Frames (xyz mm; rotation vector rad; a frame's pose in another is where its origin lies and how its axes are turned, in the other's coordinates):
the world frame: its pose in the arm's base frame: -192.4 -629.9 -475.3 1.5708 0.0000 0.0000
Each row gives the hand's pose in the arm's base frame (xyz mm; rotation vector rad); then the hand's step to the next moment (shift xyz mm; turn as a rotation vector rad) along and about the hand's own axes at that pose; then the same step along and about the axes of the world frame.
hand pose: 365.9 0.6 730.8 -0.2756 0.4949 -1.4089
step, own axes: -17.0 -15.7 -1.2 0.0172 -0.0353 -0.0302
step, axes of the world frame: -15.7 9.1 -14.4 -0.0439 -0.0126 0.0191
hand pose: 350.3 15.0 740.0 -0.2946 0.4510 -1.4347
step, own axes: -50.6 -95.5 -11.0 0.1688 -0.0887 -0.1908
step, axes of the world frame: -93.0 40.1 -39.3 -0.1548 -0.1480 0.1640
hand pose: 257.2 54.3 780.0 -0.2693 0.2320 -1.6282
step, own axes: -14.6 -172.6 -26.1 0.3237 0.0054 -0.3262
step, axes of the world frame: -170.8 28.2 -27.1 -0.1182 -0.3005 0.3270
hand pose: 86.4 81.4 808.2 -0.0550 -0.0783 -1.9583
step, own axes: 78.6 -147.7 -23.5 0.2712 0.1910 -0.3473
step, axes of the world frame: -166.5 -21.8 18.6 0.0734 -0.3201 0.3504
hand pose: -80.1 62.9 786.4 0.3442 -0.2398 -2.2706
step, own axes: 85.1 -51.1 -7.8 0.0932 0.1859 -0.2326
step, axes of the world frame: -87.4 -36.1 31.1 0.1461 -0.1832 0.2061
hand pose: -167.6 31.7 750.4 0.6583 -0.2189 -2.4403
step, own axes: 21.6 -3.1 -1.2 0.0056 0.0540 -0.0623
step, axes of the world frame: -16.1 -10.7 10.2 0.0548 -0.0399 0.0472
